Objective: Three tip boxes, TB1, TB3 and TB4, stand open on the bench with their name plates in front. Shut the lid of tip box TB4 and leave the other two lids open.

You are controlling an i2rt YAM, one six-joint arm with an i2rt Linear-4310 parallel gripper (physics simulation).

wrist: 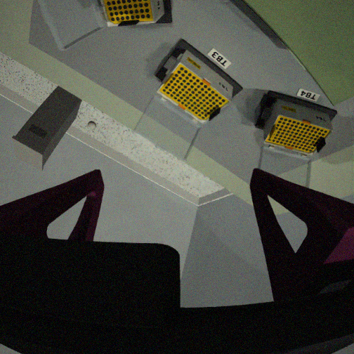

Labels:
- gripper: 176, 177
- clear lid: 292, 167
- clear lid: 168, 128
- grey mat: 124, 59

